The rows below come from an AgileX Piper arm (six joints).
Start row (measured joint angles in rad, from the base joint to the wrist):
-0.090 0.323 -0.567 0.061 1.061 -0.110
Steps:
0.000 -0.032 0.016 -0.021 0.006 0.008
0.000 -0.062 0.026 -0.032 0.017 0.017
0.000 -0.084 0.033 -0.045 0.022 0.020
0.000 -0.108 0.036 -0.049 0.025 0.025
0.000 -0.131 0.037 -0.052 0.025 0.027
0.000 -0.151 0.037 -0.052 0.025 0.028
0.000 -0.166 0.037 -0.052 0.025 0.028
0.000 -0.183 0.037 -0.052 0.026 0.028
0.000 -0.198 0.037 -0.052 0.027 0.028
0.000 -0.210 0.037 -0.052 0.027 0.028
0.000 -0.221 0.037 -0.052 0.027 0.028
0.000 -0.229 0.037 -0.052 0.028 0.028
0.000 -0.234 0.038 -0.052 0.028 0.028
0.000 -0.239 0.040 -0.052 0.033 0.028
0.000 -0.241 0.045 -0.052 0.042 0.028
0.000 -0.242 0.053 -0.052 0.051 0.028
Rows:
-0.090 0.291 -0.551 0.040 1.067 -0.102
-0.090 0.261 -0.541 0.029 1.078 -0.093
-0.090 0.239 -0.534 0.016 1.083 -0.090
-0.090 0.215 -0.531 0.012 1.086 -0.085
-0.090 0.192 -0.530 0.009 1.086 -0.083
-0.090 0.172 -0.530 0.009 1.086 -0.082
-0.090 0.157 -0.530 0.009 1.086 -0.082
-0.090 0.140 -0.530 0.009 1.087 -0.082
-0.090 0.125 -0.530 0.009 1.088 -0.082
-0.090 0.113 -0.530 0.009 1.088 -0.082
-0.090 0.102 -0.530 0.009 1.088 -0.082
-0.090 0.094 -0.530 0.009 1.089 -0.082
-0.090 0.089 -0.529 0.009 1.089 -0.082
-0.090 0.084 -0.527 0.009 1.094 -0.082
-0.090 0.082 -0.522 0.009 1.103 -0.082
-0.090 0.081 -0.514 0.009 1.112 -0.082

